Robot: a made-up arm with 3 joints. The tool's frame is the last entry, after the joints.
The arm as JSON. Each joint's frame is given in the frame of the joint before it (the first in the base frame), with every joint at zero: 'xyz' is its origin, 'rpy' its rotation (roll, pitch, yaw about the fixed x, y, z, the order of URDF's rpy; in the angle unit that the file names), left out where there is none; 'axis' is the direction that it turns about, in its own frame. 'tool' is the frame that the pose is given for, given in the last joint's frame.
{
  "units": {
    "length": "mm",
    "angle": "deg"
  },
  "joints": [
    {
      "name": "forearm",
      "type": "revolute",
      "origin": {
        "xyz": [
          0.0,
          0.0,
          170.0
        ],
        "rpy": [
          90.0,
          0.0,
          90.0
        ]
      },
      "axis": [
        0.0,
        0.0,
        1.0
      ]
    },
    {
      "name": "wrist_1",
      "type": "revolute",
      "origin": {
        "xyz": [
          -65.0,
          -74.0,
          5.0
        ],
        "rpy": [
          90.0,
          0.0,
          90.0
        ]
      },
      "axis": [
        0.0,
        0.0,
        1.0
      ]
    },
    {
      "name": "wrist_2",
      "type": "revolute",
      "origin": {
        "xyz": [
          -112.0,
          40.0,
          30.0
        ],
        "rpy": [
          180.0,
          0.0,
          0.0
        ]
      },
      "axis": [
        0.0,
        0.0,
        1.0
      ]
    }
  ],
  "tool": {
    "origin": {
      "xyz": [
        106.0,
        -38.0,
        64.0
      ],
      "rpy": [
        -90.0,
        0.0,
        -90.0
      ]
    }
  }
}
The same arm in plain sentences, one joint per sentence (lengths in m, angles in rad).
The arm has three revolute joints in a row. What follows holds with every joint at zero, and every direction is one of the base frame's. The first joint sits 0.1700 m along +z from the base frame's origin and turns about +x. The second joint sits 0.0050 m along +x and 0.0650 m along -y and 0.0740 m along -z from the first joint and turns about +y. The third joint sits 0.0400 m along +x and 0.0300 m along +y and 0.1120 m along -z from the second joint and turns about -y. The tool frame, which is the frame that the pose is given for, sits 0.0380 m along +x and 0.0640 m along -y and 0.1060 m along +z from the third joint; its axes are parallel to the base frame's.
